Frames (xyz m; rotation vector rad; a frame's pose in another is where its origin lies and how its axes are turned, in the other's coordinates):
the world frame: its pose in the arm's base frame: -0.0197 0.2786 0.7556 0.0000 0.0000 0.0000
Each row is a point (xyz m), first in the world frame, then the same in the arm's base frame.
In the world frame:
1: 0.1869 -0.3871 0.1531
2: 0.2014 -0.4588 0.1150
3: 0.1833 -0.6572 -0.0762
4: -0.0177 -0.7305 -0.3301
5: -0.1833 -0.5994 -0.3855
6: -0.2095 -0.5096 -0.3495
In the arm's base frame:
1: 0.1672 -0.1085 0.9087
2: 0.1817 -0.1802 0.8706
3: 0.1636 -0.3786 0.6794
4: -0.0374 -0.4519 0.4255
5: -0.2030 -0.3208 0.3701
6: -0.2292 -0.2310 0.4061

